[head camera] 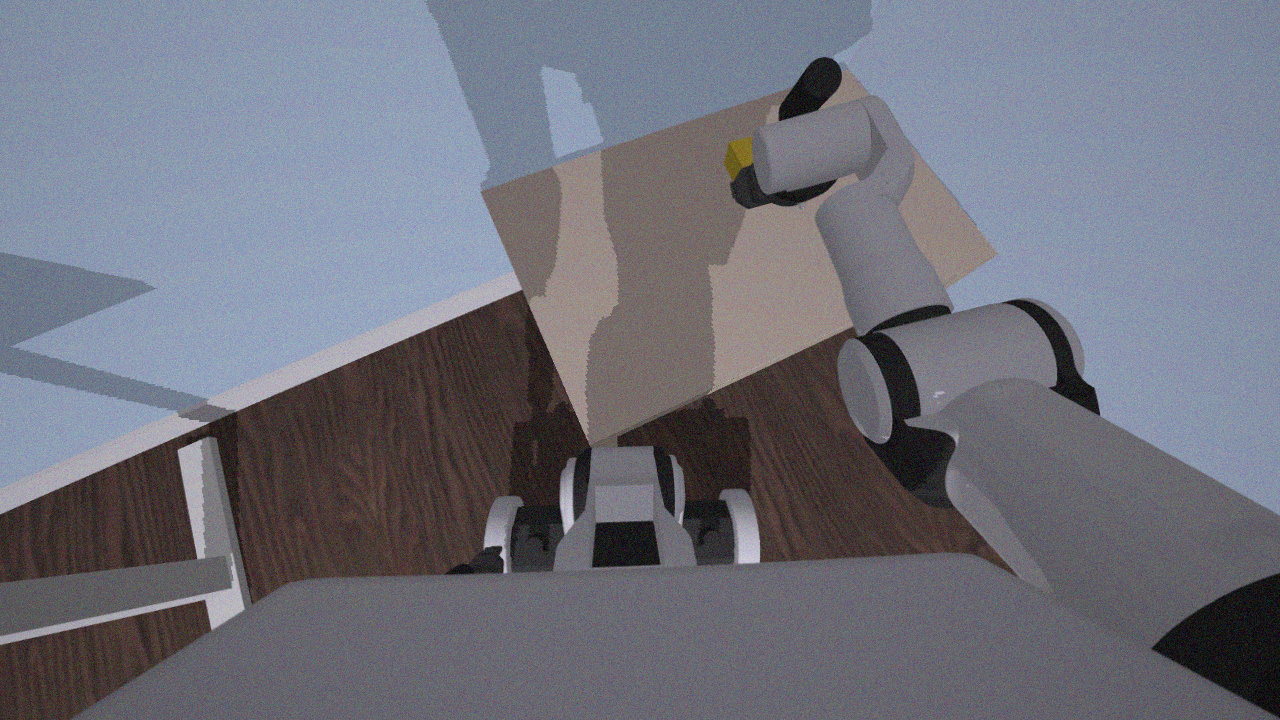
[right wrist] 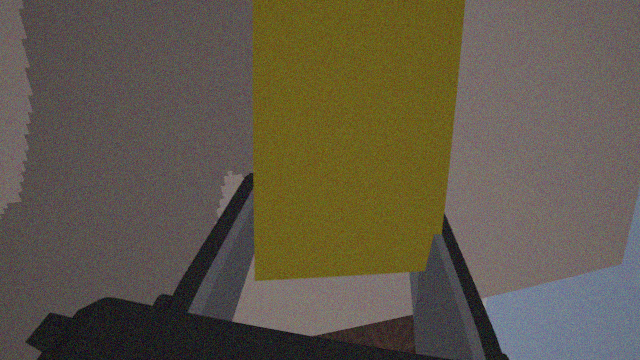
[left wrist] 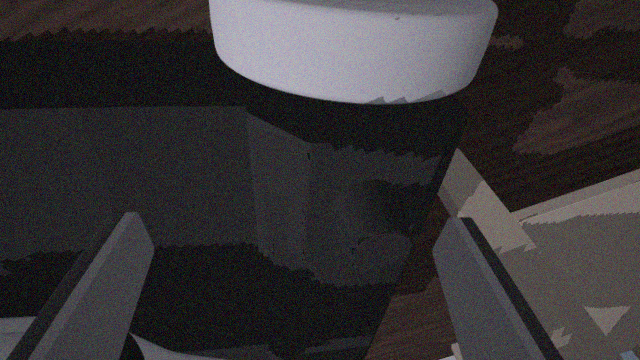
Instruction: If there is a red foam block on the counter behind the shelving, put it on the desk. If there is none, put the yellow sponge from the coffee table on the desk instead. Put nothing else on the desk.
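Places are measured from the robot's base along level axes (x up, y ahead, z left), in metres.
Where they show: left gripper, fingertip midpoint: (left wrist: 298, 233); right gripper, fingertip midpoint: (right wrist: 341, 205).
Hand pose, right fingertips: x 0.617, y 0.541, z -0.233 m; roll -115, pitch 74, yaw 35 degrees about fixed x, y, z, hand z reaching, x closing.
Note:
After its pixels a point has its place.
The yellow sponge (head camera: 739, 157) @[x 0.641, y 0.581, z -0.189 m] (right wrist: 350, 140) @[x 0.643, y 0.568, z -0.219 m] is between the fingers of my right gripper (head camera: 741, 171) (right wrist: 341, 205) @[x 0.617, y 0.541, z -0.232 m], which is shut on it. The sponge appears held above the pale tan coffee table (head camera: 787, 313) @[x 0.451, y 0.400, z -0.309 m] (right wrist: 540, 150) @[x 0.451, y 0.634, z -0.516 m]; the height of the gap is hard to judge. My forearm and wrist hide part of the gripper in the head view. My left gripper (left wrist: 298, 233) @[x 0.282, y -0.052, z 0.237 m] is open and empty, low beside my dark base. A red foam block, the counter, the shelving and the desk cannot be made out in these views.
The tan table stands directly in front of my base, and its corner is close to it. A white wheel (head camera: 747, 528) (left wrist: 350, 50) of my base shows. A pale frame-like piece (head camera: 219, 519) is at the left over dark wood flooring (head camera: 375, 465). Light blue surface lies beyond.

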